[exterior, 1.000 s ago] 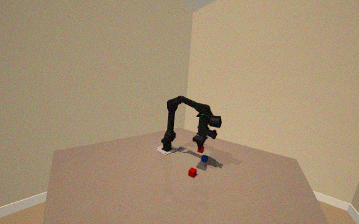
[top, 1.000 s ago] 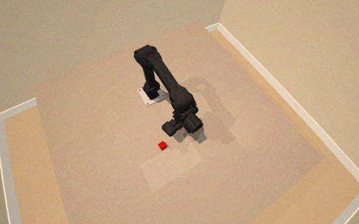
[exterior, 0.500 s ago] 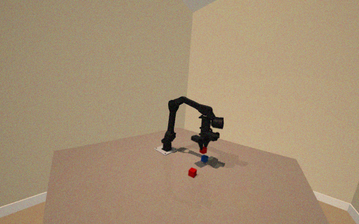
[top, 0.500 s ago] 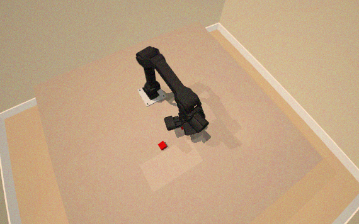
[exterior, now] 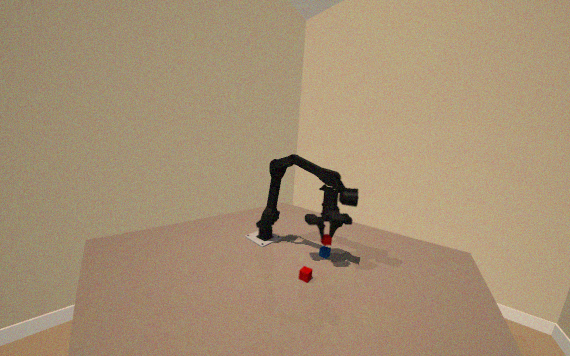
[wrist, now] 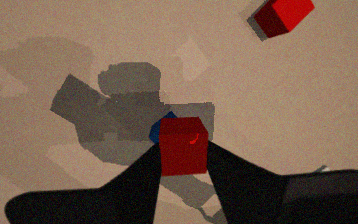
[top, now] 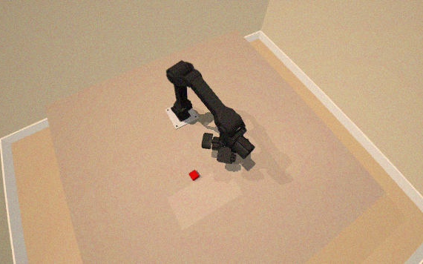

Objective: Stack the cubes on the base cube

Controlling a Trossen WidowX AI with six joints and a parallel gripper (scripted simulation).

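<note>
My gripper tip is now 70 mm above the blue base cube, 20 mm to the right of it and 10 mm past it.
</note>
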